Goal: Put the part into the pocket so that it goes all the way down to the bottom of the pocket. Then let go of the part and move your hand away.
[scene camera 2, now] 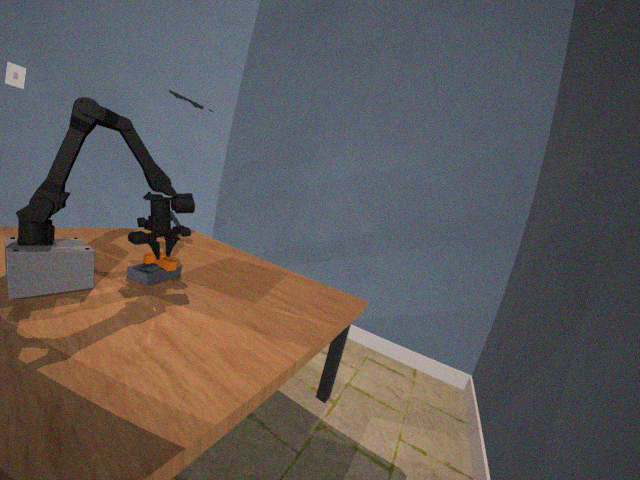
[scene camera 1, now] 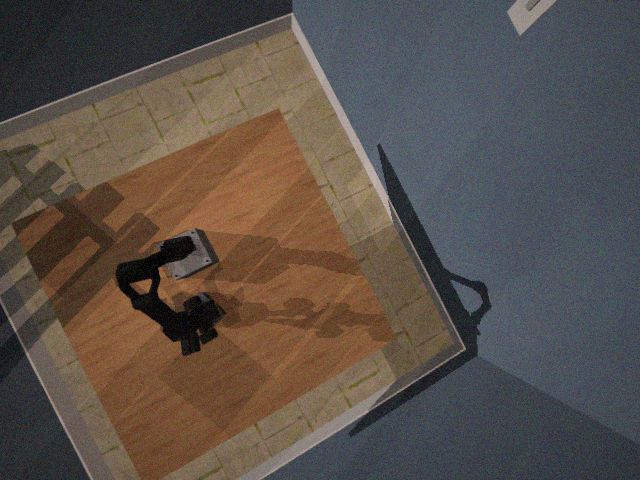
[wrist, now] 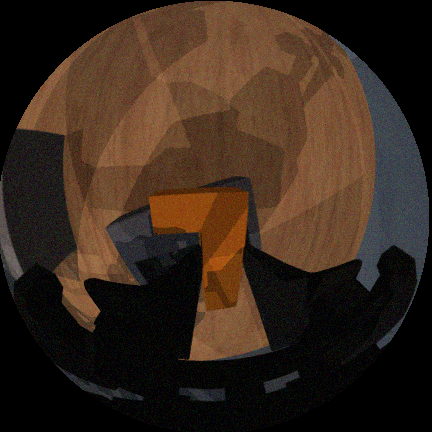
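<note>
The part is an orange L-shaped piece. It sits high at the top of a blue-grey block, and one arm of it reaches past the block's edge in the wrist view. The part is turned relative to the block's sides. Dark pocket recess shows beside it in the wrist view. My gripper points down and is shut on the long arm of the part, one finger on each side. Whether the part touches the block is hard to tell. In scene camera 1 the arm hides the part.
The grey robot base stands on the wooden table, to the left of the block in scene camera 2. The table's near right corner shows there. Blue walls stand beyond the table.
</note>
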